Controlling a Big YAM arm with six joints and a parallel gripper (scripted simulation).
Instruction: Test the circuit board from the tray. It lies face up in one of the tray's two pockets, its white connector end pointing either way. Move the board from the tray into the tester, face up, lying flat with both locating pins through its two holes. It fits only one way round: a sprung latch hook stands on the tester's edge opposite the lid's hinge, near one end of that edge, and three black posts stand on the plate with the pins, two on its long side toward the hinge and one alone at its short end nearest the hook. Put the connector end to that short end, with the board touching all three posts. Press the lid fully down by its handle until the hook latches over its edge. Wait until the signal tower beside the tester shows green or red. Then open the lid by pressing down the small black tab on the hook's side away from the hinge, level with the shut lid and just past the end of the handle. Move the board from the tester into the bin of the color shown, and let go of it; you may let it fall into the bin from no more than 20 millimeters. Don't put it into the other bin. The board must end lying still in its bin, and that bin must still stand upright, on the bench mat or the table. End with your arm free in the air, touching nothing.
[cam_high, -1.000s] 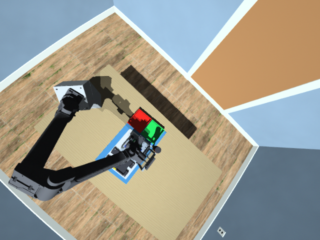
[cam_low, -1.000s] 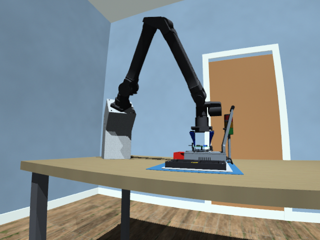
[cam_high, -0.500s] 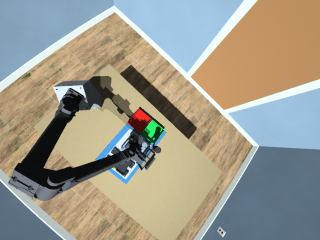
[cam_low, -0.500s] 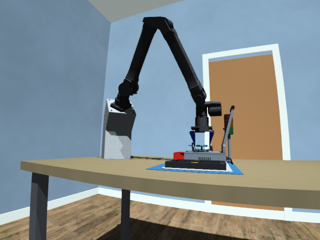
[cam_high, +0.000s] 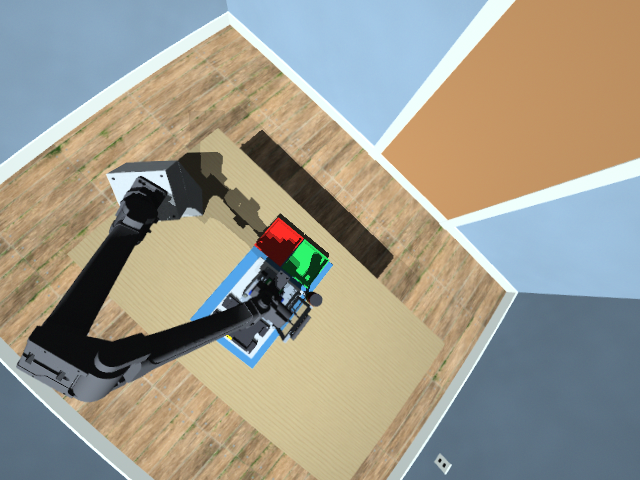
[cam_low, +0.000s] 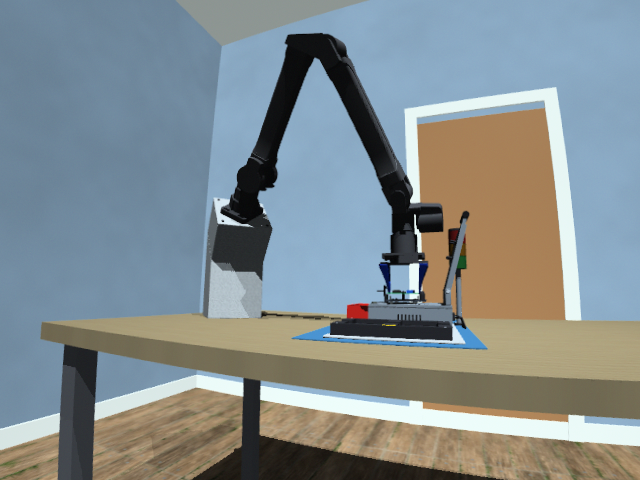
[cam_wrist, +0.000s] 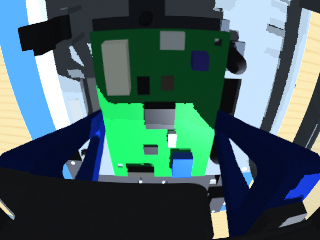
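Right now my hand is right at the green circuit board. From my hand the other things lie so: black latch hook 5 cm behind, 7 cm to the left; then tester plate 1 cm ahead, 1 cm to the left, 2 cm below; then tester lid 12 cm ahead, 2 cm to the right, 9 cm above.
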